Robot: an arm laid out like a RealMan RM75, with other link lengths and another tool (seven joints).
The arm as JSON. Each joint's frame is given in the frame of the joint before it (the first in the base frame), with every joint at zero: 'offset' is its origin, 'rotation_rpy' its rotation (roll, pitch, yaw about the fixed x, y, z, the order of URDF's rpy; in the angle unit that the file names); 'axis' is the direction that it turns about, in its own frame. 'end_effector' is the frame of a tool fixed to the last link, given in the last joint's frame.
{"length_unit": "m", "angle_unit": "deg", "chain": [
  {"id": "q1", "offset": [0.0, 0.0, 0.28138], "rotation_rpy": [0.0, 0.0, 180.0], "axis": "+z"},
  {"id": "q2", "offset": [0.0, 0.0, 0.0], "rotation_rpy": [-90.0, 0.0, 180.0], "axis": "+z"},
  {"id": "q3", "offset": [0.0, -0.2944, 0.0], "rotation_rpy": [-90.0, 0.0, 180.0], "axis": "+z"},
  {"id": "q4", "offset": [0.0, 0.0, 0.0], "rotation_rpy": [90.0, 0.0, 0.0], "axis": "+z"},
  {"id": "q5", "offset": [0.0, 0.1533, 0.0], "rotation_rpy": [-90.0, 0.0, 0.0], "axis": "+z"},
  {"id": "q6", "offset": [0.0, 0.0, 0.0], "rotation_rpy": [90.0, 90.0, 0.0], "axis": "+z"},
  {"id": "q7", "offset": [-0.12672, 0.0, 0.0], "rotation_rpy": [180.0, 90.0, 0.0], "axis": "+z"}
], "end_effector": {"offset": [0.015, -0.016, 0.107], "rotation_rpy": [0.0, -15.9, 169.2]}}
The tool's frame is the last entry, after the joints.
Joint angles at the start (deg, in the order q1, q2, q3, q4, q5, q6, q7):
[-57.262, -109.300, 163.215, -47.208, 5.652, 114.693, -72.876]
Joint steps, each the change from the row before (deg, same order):
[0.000, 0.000, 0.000, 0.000, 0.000, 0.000, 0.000]
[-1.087, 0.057, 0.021, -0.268, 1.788, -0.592, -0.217]
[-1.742, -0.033, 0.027, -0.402, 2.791, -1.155, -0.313]
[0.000, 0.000, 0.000, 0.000, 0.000, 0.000, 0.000]
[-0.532, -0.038, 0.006, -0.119, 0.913, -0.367, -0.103]
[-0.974, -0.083, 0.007, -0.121, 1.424, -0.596, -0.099]
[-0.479, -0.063, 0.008, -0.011, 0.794, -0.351, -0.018]
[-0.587, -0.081, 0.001, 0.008, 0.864, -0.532, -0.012]
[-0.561, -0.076, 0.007, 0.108, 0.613, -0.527, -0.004]
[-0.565, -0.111, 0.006, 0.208, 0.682, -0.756, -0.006]
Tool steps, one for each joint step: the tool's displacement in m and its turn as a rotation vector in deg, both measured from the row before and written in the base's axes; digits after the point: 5 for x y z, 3 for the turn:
[0.00000, 0.00000, 0.00000, 0.000, 0.000, 0.000]
[-0.00045, 0.00238, 0.00057, -0.493, 1.674, 0.084]
[-0.00066, 0.00414, 0.00050, -0.635, 2.717, 0.073]
[0.00000, 0.00000, 0.00000, 0.000, 0.000, 0.000]
[-0.00033, 0.00104, 0.00004, -0.229, 0.867, 0.051]
[0.00059, 0.00213, -0.00017, -0.391, 1.336, -0.149]
[0.00002, 0.00082, -0.00031, -0.257, 0.732, -0.077]
[0.00015, 0.00156, -0.00034, -0.182, 0.875, -0.157]
[0.00094, 0.00193, -0.00054, -0.111, 0.664, -0.289]
[0.00047, 0.00216, -0.00090, -0.080, 0.792, -0.286]

